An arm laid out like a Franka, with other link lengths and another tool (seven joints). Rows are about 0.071 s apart.
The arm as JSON. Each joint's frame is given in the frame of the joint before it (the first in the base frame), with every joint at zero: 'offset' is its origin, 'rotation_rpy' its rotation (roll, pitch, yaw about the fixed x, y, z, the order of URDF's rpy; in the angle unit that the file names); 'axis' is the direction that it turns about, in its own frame. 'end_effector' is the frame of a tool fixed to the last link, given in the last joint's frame.
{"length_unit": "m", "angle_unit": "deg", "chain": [
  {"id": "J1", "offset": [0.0, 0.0, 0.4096], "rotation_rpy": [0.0, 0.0, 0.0], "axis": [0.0, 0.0, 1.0]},
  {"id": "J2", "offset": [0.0, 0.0, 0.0], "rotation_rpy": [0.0, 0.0, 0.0], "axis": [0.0, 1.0, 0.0]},
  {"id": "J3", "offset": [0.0, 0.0, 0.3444], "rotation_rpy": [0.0, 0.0, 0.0], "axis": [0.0, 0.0, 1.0]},
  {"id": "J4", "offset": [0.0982, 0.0, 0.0], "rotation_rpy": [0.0, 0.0, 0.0], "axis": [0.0, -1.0, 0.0]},
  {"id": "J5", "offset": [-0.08, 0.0, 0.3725], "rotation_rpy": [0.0, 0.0, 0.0], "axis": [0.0, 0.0, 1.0]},
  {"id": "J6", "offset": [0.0, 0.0, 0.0], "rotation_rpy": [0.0, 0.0, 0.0], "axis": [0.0, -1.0, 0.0]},
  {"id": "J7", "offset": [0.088, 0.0, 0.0], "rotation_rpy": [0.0, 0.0, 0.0], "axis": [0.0, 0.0, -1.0]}
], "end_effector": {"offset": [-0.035, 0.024, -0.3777], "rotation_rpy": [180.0, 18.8, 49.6]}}
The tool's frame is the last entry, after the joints.
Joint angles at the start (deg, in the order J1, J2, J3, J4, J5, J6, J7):
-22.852, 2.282, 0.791, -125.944, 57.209, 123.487, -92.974
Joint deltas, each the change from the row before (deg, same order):
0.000, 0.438, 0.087, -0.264, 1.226, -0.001, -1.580
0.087, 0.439, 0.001, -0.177, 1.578, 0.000, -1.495
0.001, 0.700, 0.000, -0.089, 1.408, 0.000, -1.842
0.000, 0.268, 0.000, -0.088, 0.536, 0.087, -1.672
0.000, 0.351, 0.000, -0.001, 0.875, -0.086, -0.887
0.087, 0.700, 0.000, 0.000, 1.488, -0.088, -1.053
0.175, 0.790, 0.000, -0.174, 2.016, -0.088, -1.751
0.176, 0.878, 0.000, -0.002, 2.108, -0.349, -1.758
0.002, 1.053, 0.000, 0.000, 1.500, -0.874, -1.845
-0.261, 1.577, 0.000, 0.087, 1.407, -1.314, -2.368
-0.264, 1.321, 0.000, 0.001, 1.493, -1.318, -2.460
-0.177, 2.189, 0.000, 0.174, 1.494, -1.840, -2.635
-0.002, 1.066, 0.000, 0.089, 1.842, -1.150, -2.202
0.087, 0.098, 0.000, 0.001, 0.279, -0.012, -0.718
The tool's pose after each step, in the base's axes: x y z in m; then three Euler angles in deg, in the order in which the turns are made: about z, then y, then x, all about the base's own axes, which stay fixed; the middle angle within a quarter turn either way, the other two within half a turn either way. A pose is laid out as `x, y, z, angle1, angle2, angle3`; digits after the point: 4 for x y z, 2 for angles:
0.5904, -0.0034, 0.2737, -86.23, 24.36, -159.39
0.5936, 0.0006, 0.2722, -86.65, 25.06, -158.46
0.5964, 0.0030, 0.2682, -87.32, 25.69, -157.64
0.5975, 0.0030, 0.2657, -88.41, 26.24, -157.42
0.5996, 0.0048, 0.2647, -88.67, 26.63, -156.88
0.6030, 0.0087, 0.2621, -88.70, 27.08, -155.95
0.6069, 0.0142, 0.2586, -89.03, 27.79, -154.75
0.6115, 0.0207, 0.2564, -89.50, 28.54, -153.30
0.6123, 0.0275, 0.2519, -90.44, 28.76, -151.65
0.6113, 0.0337, 0.2437, -91.68, 28.76, -149.64
0.6108, 0.0398, 0.2381, -93.03, 29.06, -147.63
0.6083, 0.0498, 0.2274, -94.51, 28.76, -144.95
0.6115, 0.0568, 0.2264, -95.71, 29.55, -142.94
0.6125, 0.0577, 0.2260, -96.28, 29.84, -142.76

